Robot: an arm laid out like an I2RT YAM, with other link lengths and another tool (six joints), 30 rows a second.
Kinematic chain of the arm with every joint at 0, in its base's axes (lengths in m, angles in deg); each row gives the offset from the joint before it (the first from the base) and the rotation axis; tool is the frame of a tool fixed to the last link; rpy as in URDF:
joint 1: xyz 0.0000 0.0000 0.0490 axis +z
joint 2: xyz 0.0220 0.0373 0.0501 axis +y
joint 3: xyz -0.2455 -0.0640 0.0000 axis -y
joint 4: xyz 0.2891 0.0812 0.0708 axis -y
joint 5: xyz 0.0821 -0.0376 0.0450 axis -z
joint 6: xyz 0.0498 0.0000 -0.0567 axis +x
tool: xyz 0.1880 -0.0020 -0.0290 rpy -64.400 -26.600 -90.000
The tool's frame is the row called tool.
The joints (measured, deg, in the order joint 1, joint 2, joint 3, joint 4, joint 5, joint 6), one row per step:
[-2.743 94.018 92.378 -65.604 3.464 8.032]
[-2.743 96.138 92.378 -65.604 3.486 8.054]
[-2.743 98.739 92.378 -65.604 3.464 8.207]
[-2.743 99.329 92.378 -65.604 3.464 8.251]
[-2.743 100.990 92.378 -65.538 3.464 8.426]
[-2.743 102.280 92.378 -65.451 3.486 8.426]
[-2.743 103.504 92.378 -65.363 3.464 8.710]
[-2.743 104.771 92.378 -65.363 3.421 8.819]
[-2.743 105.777 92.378 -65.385 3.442 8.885]
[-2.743 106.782 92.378 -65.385 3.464 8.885]
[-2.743 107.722 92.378 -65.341 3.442 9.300]
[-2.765 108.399 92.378 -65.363 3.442 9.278]
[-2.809 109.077 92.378 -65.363 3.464 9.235]
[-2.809 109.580 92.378 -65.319 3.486 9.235]
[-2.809 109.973 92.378 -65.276 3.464 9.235]
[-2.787 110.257 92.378 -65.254 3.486 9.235]
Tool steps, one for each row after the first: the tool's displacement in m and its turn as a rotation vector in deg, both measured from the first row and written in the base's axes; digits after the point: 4 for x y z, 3 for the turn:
[-0.0004 -0.0001 -0.0146 0.089 2.117 -0.029]
[-0.0016 0.0002 -0.0324 0.286 4.702 -0.164]
[-0.0020 0.0002 -0.0365 0.329 5.288 -0.205]
[-0.0029 0.0003 -0.0478 0.459 6.868 -0.371]
[-0.0037 0.0003 -0.0565 0.492 8.071 -0.380]
[-0.0045 0.0006 -0.0648 0.651 9.183 -0.644]
[-0.0061 0.0009 -0.0734 0.778 10.439 -0.737]
[-0.0076 0.0009 -0.0802 0.820 11.462 -0.809]
[-0.0091 0.0009 -0.0870 0.840 12.467 -0.818]
[-0.0104 0.0012 -0.0933 1.011 13.331 -1.213]
[-0.0117 0.0011 -0.0978 1.034 14.031 -1.216]
[-0.0129 0.0008 -0.1024 1.032 14.712 -1.227]
[-0.0136 0.0007 -0.1057 1.029 15.172 -1.234]
[-0.0141 0.0008 -0.1083 1.064 15.520 -1.229]
[-0.0145 0.0009 -0.1102 1.049 15.783 -1.214]

